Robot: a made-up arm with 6 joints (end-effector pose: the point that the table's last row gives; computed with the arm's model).
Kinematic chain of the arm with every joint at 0, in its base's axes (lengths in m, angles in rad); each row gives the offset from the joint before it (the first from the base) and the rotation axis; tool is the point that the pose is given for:
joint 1: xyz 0 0 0.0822 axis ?
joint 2: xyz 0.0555 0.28 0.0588 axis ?
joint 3: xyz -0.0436 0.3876 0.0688 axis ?
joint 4: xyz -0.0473 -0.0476 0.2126 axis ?
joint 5: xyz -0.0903 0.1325 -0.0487 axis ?
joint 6: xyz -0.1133 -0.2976 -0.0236 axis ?
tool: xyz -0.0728 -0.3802 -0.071
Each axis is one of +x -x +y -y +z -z.
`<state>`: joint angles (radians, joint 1 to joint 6).
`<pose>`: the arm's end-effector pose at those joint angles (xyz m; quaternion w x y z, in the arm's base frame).
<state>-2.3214 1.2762 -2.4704 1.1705 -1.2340 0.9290</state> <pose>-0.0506 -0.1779 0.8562 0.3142 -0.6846 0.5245 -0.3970</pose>
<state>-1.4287 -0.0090 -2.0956 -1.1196 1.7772 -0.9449</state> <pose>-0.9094 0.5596 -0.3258 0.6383 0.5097 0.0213 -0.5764</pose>
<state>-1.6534 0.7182 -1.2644 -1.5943 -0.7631 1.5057</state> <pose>-0.0990 -0.4098 0.1397 0.6992 0.3723 0.0716 0.6061</pose>
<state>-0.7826 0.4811 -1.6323 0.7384 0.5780 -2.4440</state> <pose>-0.8328 0.1628 0.0417 0.9014 -0.2565 -0.2489 -0.2446</pose>
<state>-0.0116 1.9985 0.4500 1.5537 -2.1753 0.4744</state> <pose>0.6641 -0.2965 0.5941 0.2817 -0.5907 0.7557 -0.0244</pose>
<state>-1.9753 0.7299 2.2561 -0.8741 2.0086 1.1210</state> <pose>-0.0302 -0.0762 0.8393 0.6691 -0.2420 0.1000 0.6955</pose>
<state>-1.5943 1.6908 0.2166 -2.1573 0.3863 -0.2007</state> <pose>0.5716 -0.3986 0.5669 0.7253 -0.1683 -0.2750 0.6083</pose>
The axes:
joint 1: -z
joint 2: +x
joint 3: +y
joint 4: +x
joint 5: -z
joint 6: +x

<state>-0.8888 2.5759 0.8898 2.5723 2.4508 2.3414</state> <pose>0.4595 0.2462 -0.0583 0.2283 -0.6829 0.6655 -0.1966</pose>
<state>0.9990 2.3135 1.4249 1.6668 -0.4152 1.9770</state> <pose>-0.3042 -0.4361 0.4280 0.9046 -0.3139 -0.2524 -0.1396</pose>
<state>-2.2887 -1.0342 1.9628 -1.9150 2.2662 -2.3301</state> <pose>-0.4486 -0.5590 -0.1477 0.1759 0.1293 0.6849 0.6951</pose>
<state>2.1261 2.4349 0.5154 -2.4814 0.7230 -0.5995</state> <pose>-0.2599 0.7046 0.0052 0.2440 -0.2269 0.1451 -0.9316</pose>
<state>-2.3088 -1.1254 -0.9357 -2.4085 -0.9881 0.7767</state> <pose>-0.4374 -0.9976 0.1402 0.4394 -0.3278 -0.8188 0.1702</pose>
